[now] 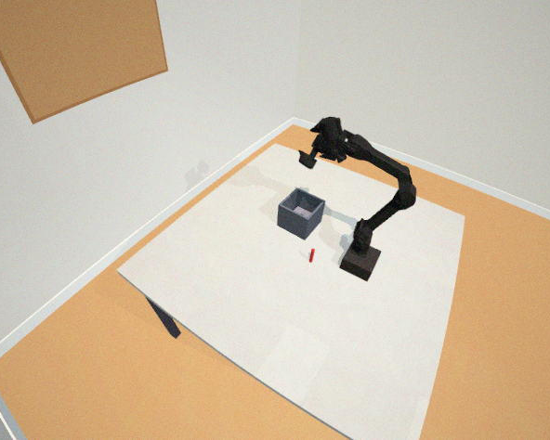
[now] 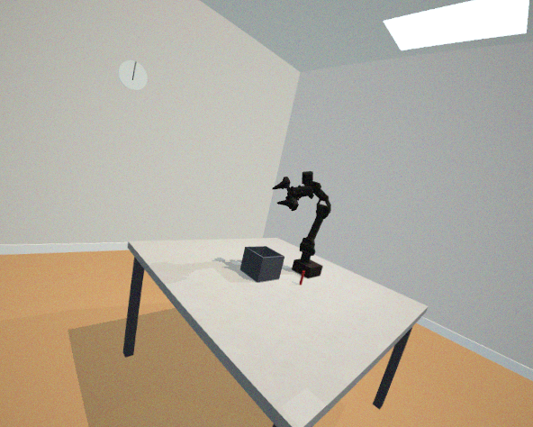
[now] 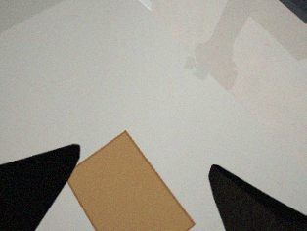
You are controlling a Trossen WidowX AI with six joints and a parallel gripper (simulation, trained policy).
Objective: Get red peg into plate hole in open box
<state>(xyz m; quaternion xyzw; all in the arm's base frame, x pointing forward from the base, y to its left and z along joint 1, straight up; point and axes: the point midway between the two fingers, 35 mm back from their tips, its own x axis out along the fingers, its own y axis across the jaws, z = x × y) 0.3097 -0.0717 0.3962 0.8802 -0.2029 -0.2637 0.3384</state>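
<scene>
My gripper tip is now 41 cm above the red peg, 19 cm to the right of it and 16 cm past it. Round my gripper tip: pale plate (40 cm below, 2 cm behind).
</scene>
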